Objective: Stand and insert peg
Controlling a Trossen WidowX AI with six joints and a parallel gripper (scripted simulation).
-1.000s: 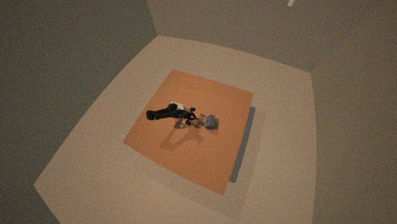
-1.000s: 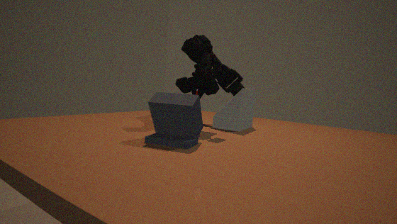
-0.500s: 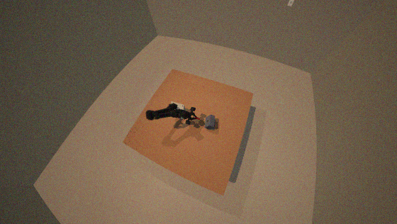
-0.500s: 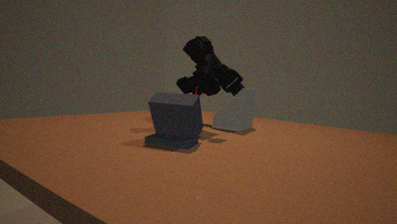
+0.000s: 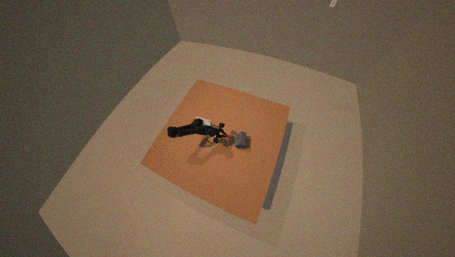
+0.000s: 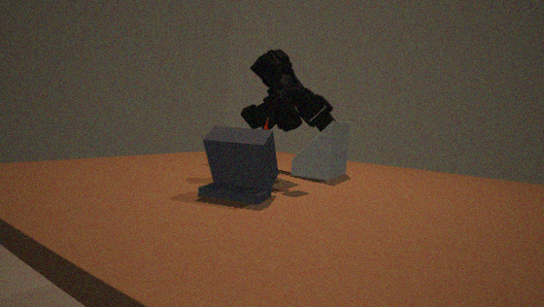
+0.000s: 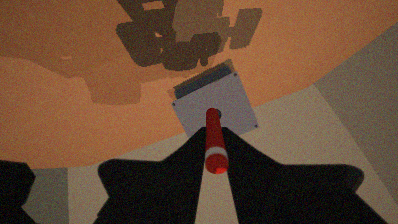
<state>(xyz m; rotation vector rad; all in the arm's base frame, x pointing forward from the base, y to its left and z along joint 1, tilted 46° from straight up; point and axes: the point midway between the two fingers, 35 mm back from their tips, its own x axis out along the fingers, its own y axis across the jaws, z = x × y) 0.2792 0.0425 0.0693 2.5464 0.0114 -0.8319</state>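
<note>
Now: the sloped panel 13 cm ahead of my gripper tip, 4 cm to the left of it and 6 cm below it. The rest, counted from my gripper tip: red peg (1 cm behind, 1 cm to the right, 1 cm above).
</note>
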